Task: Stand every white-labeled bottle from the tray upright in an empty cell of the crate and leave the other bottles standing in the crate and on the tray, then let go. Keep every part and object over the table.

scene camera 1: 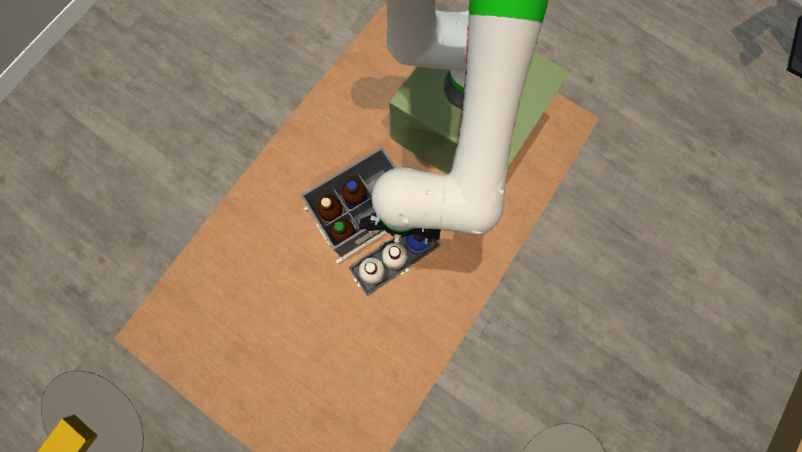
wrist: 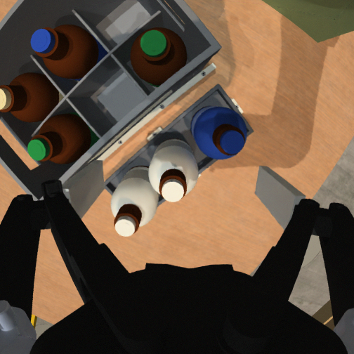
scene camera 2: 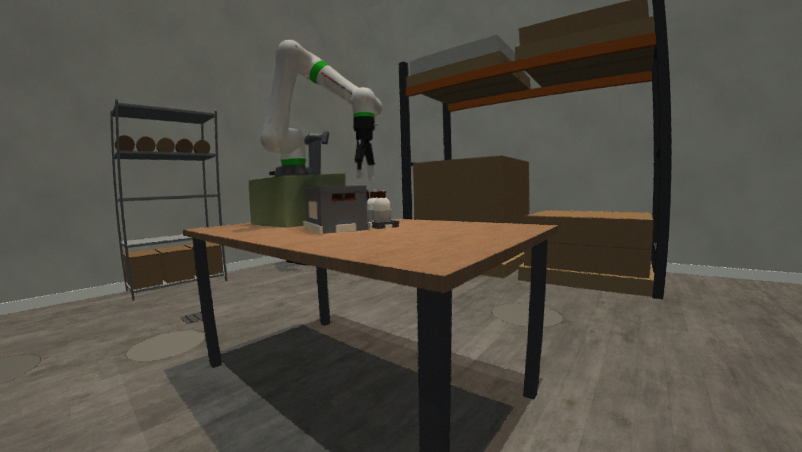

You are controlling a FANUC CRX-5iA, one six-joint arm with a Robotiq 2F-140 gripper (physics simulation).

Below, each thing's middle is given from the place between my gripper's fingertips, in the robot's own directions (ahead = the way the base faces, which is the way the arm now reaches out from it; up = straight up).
My hand is 13 cm above the blue-labeled bottle (wrist: 220,133), 5 cm to the right of it and 4 cm past it.
